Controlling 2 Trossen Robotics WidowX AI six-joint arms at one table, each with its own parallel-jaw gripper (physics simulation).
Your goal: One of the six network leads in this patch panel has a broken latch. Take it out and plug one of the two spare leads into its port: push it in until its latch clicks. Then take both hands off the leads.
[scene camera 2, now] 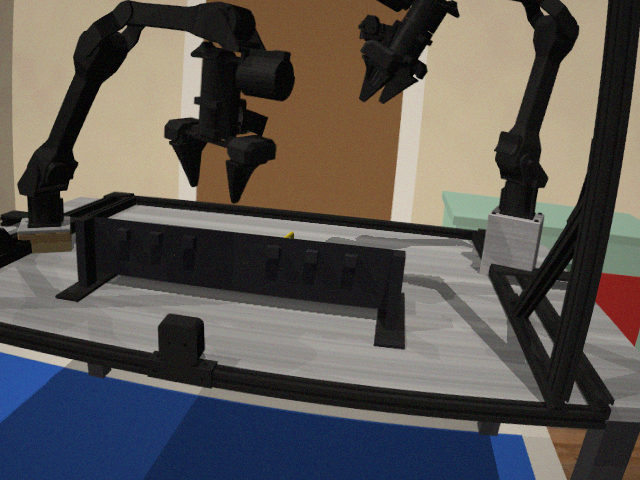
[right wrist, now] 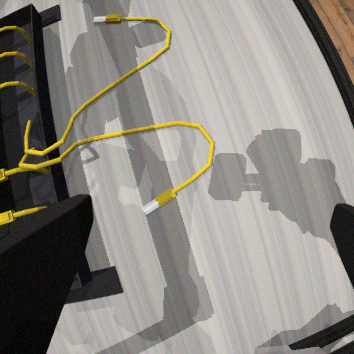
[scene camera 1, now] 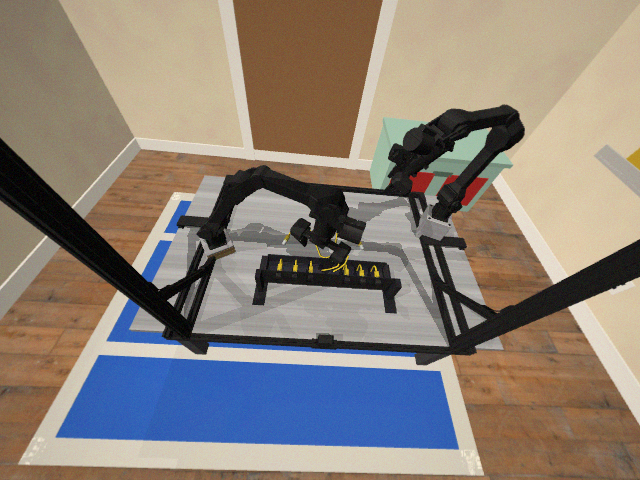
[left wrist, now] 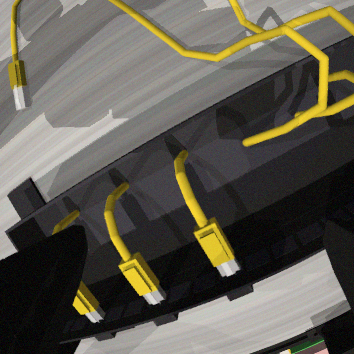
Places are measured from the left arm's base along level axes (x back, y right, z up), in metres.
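Pixels of known places: left gripper, fingertip midpoint: (scene camera 2: 213, 194) (scene camera 1: 316, 252) (left wrist: 209, 236); right gripper, fingertip midpoint: (scene camera 2: 371, 101) (right wrist: 219, 212) (scene camera 1: 385, 184); left arm's base, link origin: (scene camera 2: 45, 223) (scene camera 1: 216, 240); right arm's base, link origin: (scene camera 2: 517, 214) (scene camera 1: 440, 215).
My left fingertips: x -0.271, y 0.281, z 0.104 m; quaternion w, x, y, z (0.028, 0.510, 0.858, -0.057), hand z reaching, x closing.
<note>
For each thing: its top centre in the pictures, then the offset to it from my left fingertips. "spot": a spot on its surface instead. Level surfaces: height alone.
- black patch panel, top centre: (scene camera 2: 232, 250) (scene camera 1: 328, 277) dx -0.011, dy +0.072, dz -0.067 m
- spare lead, surface spot: (left wrist: 17, 75) (right wrist: 110, 19) (scene camera 1: 287, 238) spot: dx +0.014, dy -0.194, dz -0.139 m
- grey table, surface height: dz -0.148 m
- small black block, surface spot: (scene camera 2: 180, 338) (scene camera 1: 326, 344) spot: dx +0.098, dy +0.245, dz -0.110 m
The black patch panel (scene camera 1: 322, 279) (scene camera 2: 232, 258) holds six yellow leads, three left and three right of a central gap in scene camera 1. Three leads (left wrist: 215, 243) (left wrist: 140, 276) (left wrist: 87, 302) show in the left wrist view with clear tips; which latch is broken I cannot tell. One spare lead (scene camera 1: 285, 238) (left wrist: 17, 75) (right wrist: 113, 19) and the other spare lead (scene camera 1: 360, 245) (right wrist: 165, 196) lie behind the panel, their cables meeting at its middle. My left gripper (scene camera 2: 214, 193) (left wrist: 209, 236) is open and empty above the panel's left half. My right gripper (scene camera 2: 373, 100) (right wrist: 219, 212) is open and empty, high behind the panel.
Black frame rails (scene camera 1: 258, 339) (scene camera 2: 361, 395) edge the grey table (scene camera 1: 289, 322) (scene camera 2: 289, 341). A small black block (scene camera 1: 325, 338) (scene camera 2: 180, 338) sits on the front rail. Yellow cable loops (left wrist: 325, 75) arch over the panel's middle. A green cabinet (scene camera 1: 379, 165) stands behind at the right.
</note>
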